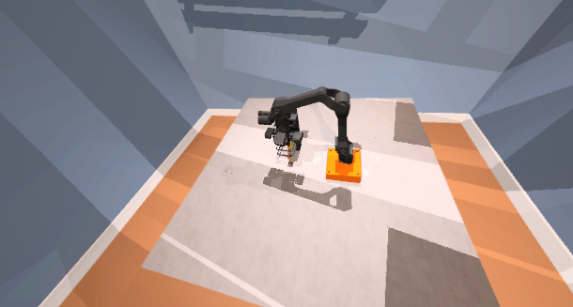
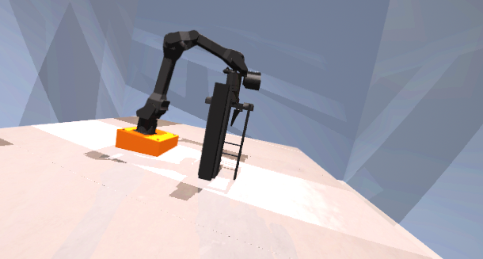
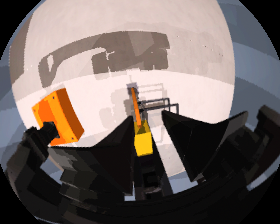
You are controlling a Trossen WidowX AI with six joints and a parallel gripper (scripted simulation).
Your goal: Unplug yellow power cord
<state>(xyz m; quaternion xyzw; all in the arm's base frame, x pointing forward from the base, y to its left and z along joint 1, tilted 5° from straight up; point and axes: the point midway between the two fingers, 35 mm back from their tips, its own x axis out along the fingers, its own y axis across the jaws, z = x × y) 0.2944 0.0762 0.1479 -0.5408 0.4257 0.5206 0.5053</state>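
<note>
My gripper tip is 7 cm to the left of the yellow plug and 1 cm above it. Round my gripper tip: black ladder-like rack 11 cm to the right, 10 cm ahead, 3 cm below.
</note>
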